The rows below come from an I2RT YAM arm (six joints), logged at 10 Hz.
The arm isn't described. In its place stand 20 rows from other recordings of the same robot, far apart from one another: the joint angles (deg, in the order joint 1, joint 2, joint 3, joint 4, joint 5, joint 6), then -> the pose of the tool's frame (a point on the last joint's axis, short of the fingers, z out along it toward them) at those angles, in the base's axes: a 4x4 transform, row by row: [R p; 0 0 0 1], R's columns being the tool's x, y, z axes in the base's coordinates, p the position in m.
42.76 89.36 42.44 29.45 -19.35 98.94 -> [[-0.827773 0.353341 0.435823 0.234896], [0.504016 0.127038 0.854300 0.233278], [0.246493 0.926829 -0.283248 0.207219], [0 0 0 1]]
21.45 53.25 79.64 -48.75 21.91 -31.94 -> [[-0.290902 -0.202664 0.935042 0.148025], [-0.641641 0.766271 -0.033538 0.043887], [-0.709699 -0.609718 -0.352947 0.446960], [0 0 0 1]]
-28.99 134.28 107.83 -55.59 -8.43 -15.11 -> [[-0.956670 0.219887 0.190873 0.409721], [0.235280 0.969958 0.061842 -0.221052], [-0.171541 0.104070 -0.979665 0.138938], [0 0 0 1]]
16.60 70.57 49.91 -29.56 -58.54 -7.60 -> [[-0.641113 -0.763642 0.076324 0.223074], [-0.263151 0.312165 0.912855 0.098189], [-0.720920 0.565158 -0.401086 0.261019], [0 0 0 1]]
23.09 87.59 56.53 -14.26 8.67 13.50 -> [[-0.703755 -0.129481 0.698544 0.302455], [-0.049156 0.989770 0.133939 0.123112], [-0.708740 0.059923 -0.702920 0.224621], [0 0 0 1]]
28.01 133.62 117.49 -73.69 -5.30 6.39 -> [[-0.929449 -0.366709 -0.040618 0.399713], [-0.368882 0.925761 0.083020 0.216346], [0.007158 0.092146 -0.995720 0.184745], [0 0 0 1]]
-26.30 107.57 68.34 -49.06 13.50 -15.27 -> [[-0.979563 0.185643 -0.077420 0.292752], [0.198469 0.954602 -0.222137 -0.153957], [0.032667 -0.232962 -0.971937 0.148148], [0 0 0 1]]
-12.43 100.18 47.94 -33.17 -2.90 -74.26 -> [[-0.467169 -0.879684 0.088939 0.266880], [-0.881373 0.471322 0.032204 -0.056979], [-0.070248 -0.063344 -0.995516 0.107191], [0 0 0 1]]
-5.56 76.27 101.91 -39.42 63.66 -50.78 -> [[-0.854340 0.391269 0.342070 0.235244], [-0.262201 0.243787 -0.933712 -0.054954], [-0.448725 -0.887399 -0.105686 0.508675], [0 0 0 1]]
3.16 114.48 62.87 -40.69 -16.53 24.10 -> [[-0.927635 0.369548 -0.054099 0.323181], [0.340837 0.896842 0.281964 0.027987], [0.152717 0.243121 -0.957899 0.090957], [0 0 0 1]]
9.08 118.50 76.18 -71.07 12.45 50.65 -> [[-0.759178 0.549552 -0.348772 0.321488], [0.643357 0.714830 -0.274063 0.043607], [0.098701 -0.432447 -0.896241 0.125097], [0 0 0 1]]
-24.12 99.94 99.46 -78.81 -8.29 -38.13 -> [[-0.940011 -0.254870 0.226761 0.304530], [-0.248563 0.966970 0.056446 -0.130726], [-0.233657 -0.003305 -0.972313 0.324159], [0 0 0 1]]
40.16 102.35 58.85 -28.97 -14.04 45.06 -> [[-0.997167 0.034456 0.066860 0.245236], [0.057054 0.925730 0.373857 0.218249], [-0.049013 0.376613 -0.925073 0.142772], [0 0 0 1]]
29.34 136.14 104.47 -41.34 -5.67 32.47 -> [[-0.978634 0.014967 0.205066 0.418750], [0.062760 0.971495 0.228603 0.239411], [-0.195799 0.236588 -0.951677 0.114211], [0 0 0 1]]
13.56 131.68 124.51 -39.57 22.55 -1.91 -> [[-0.708856 0.015328 0.705187 0.508092], [-0.202631 0.953196 -0.224404 0.108502], [-0.675621 -0.301963 -0.672573 0.261793], [0 0 0 1]]
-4.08 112.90 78.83 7.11 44.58 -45.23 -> [[-0.797489 0.154129 0.583315 0.444933], [-0.450069 0.491906 -0.745296 -0.056788], [-0.401808 -0.856897 -0.322921 0.224100], [0 0 0 1]]
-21.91 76.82 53.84 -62.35 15.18 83.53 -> [[0.273292 0.961611 -0.024810 0.198413], [0.923700 -0.269542 -0.272260 -0.089849], [-0.268495 0.051490 -0.961904 0.222138], [0 0 0 1]]
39.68 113.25 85.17 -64.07 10.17 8.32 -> [[-0.852664 -0.515610 0.084320 0.284560], [-0.522331 0.837699 -0.159469 0.227912], [0.011589 -0.180017 -0.983595 0.184714], [0 0 0 1]]
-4.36 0.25 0.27 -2.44 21.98 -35.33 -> [[-0.290739 0.337365 0.895352 0.106571], [-0.515641 0.733009 -0.443634 -0.021488], [-0.805968 -0.590662 -0.039155 0.170220], [0 0 0 1]]
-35.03 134.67 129.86 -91.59 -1.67 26.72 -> [[-0.467675 0.880754 -0.074510 0.362979], [0.876701 0.472952 0.087820 -0.253177], [0.112588 -0.024251 -0.993346 0.231592], [0 0 0 1]]
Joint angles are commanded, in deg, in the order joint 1, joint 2, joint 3, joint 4, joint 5, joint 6. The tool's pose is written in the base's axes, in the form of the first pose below.
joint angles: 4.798 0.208 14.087 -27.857 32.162 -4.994
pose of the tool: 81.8, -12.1, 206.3, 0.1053, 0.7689, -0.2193, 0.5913
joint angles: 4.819 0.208 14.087 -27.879 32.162 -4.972
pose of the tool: 81.8, -12.1, 206.3, 0.1053, 0.7690, -0.2191, 0.5913
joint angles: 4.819 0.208 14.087 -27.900 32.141 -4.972
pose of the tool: 81.8, -12.1, 206.2, 0.1051, 0.7691, -0.2190, 0.5912
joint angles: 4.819 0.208 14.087 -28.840 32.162 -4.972
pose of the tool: 81.4, -12.2, 204.6, 0.1030, 0.7737, -0.2205, 0.5849
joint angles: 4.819 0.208 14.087 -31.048 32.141 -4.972
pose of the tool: 80.3, -12.2, 200.7, 0.0977, 0.7845, -0.2235, 0.5701
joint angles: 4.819 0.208 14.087 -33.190 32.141 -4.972
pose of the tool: 79.1, -12.3, 197.0, 0.0927, 0.7946, -0.2265, 0.5556
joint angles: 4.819 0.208 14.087 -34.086 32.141 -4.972
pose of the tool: 78.5, -12.4, 195.5, 0.0905, 0.7988, -0.2278, 0.5494
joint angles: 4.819 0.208 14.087 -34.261 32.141 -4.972
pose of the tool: 78.4, -12.4, 195.2, 0.0901, 0.7996, -0.2280, 0.5482
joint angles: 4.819 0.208 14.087 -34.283 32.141 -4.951
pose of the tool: 78.4, -12.4, 195.2, 0.0902, 0.7997, -0.2279, 0.5481
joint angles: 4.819 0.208 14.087 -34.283 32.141 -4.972
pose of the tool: 78.4, -12.4, 195.2, 0.0901, 0.7997, -0.2280, 0.5481
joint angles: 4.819 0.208 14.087 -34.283 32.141 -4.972
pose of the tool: 78.4, -12.4, 195.2, 0.0901, 0.7997, -0.2280, 0.5481
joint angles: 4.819 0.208 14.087 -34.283 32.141 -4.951
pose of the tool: 78.4, -12.4, 195.2, 0.0902, 0.7997, -0.2279, 0.5481
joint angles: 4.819 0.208 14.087 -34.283 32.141 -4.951
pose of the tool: 78.4, -12.4, 195.2, 0.0902, 0.7997, -0.2279, 0.5481
